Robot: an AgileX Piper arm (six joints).
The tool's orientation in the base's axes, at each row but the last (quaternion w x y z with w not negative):
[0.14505, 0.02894, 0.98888, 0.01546]
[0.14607, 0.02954, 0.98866, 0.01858]
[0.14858, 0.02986, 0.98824, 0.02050]
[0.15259, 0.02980, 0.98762, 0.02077]
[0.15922, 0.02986, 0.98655, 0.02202]
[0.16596, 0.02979, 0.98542, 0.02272]
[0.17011, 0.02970, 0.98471, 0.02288]
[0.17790, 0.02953, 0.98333, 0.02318]
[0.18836, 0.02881, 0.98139, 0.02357]
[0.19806, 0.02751, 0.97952, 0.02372]
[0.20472, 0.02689, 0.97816, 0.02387]
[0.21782, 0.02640, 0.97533, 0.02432]
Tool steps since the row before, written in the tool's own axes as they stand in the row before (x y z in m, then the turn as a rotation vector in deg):
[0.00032, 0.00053, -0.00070, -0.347, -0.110, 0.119]
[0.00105, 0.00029, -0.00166, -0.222, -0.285, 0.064]
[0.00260, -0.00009, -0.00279, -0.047, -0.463, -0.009]
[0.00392, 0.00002, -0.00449, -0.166, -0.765, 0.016]
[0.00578, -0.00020, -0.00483, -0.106, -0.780, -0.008]
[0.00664, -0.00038, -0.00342, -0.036, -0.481, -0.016]
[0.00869, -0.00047, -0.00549, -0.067, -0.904, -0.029]
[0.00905, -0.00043, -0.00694, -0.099, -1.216, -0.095]
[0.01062, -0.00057, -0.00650, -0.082, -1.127, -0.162]
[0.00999, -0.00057, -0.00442, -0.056, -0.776, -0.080]
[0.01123, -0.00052, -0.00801, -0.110, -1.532, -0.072]
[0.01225, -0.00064, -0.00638, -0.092, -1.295, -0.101]
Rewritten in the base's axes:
[-0.00048, 0.00053, 0.00060, 0.360, -0.129, -0.019]
[-0.00147, 0.00031, 0.00130, 0.216, -0.297, -0.010]
[-0.00331, -0.00001, 0.00190, 0.018, -0.465, -0.001]
[-0.00509, 0.00013, 0.00310, 0.123, -0.773, -0.004]
[-0.00701, 0.00002, 0.00276, 0.057, -0.785, -0.001]
[-0.00741, -0.00006, 0.00104, 0.004, -0.483, 0.001]
[-0.01004, -0.00008, 0.00224, 0.007, -0.907, 0.000]
[-0.01092, -0.00007, 0.00332, -0.001, -1.222, 0.055]
[-0.01229, -0.00010, 0.00209, -0.038, -1.135, 0.116]
[-0.01094, -0.00009, 0.00017, -0.014, -0.780, 0.051]
[-0.01351, -0.00010, 0.00282, 0.006, -1.537, 0.021]
[-0.01382, -0.00011, 0.00054, -0.013, -1.301, 0.054]

